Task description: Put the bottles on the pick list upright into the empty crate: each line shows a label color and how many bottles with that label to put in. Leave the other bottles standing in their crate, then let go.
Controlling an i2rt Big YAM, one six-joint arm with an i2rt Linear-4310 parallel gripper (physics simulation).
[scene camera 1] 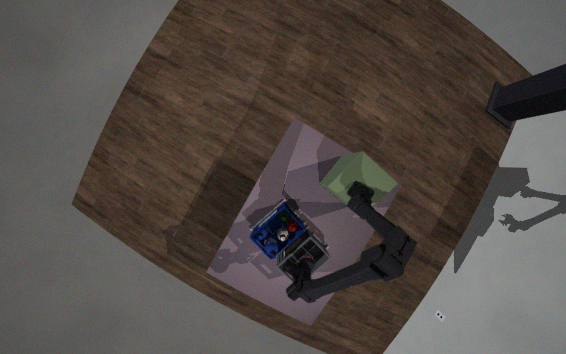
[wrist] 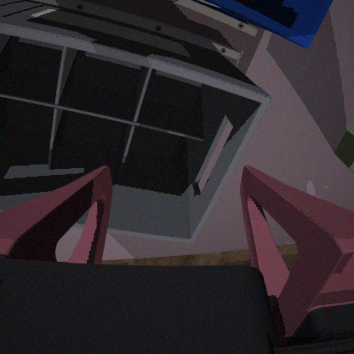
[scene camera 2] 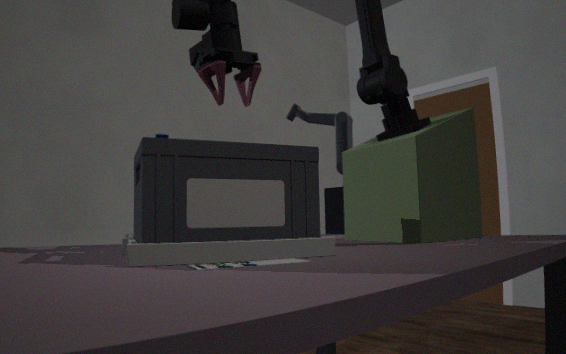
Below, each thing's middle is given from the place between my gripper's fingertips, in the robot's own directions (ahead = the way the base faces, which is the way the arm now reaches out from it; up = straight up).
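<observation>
The pale rail (scene camera 2: 187, 253) is there, and my gripper is 10 cm short of it, 14 cm to the right of it and 26 cm above it.
</observation>
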